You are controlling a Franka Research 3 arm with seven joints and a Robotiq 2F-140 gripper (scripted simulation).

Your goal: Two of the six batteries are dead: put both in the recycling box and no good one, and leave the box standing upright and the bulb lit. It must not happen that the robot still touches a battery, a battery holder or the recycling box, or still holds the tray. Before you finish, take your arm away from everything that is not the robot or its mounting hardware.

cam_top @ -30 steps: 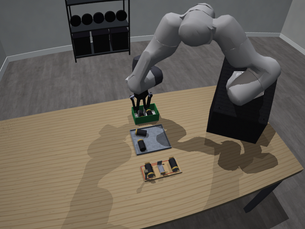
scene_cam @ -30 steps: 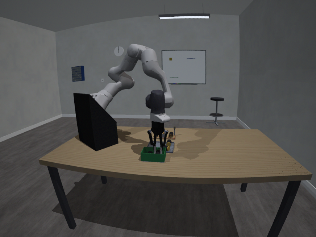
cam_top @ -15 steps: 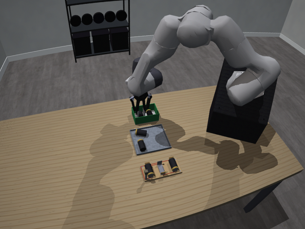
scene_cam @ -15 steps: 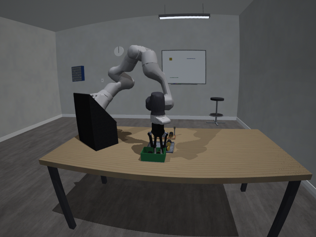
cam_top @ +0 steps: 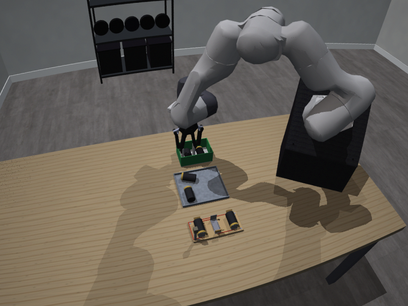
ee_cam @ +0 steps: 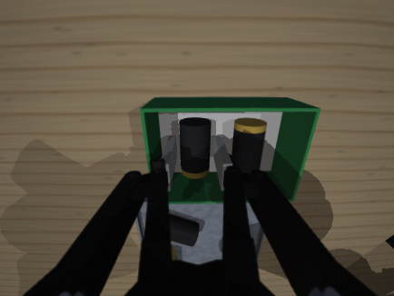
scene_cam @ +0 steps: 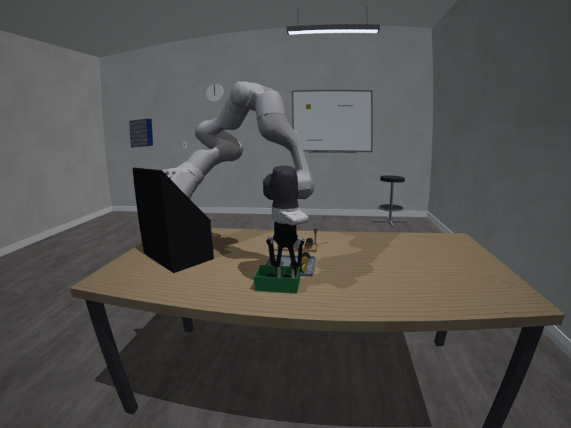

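My hand is 30 mm past the green recycling box, 30 mm above it and 10 mm to the left of it. The rest, counted from my hand: grey tray 160 mm to the left, 60 mm behind, 40 mm below; then wooden holder board 370 mm to the left, 120 mm behind, 40 mm below; then thin post 430 mm to the left, 50 mm behind.
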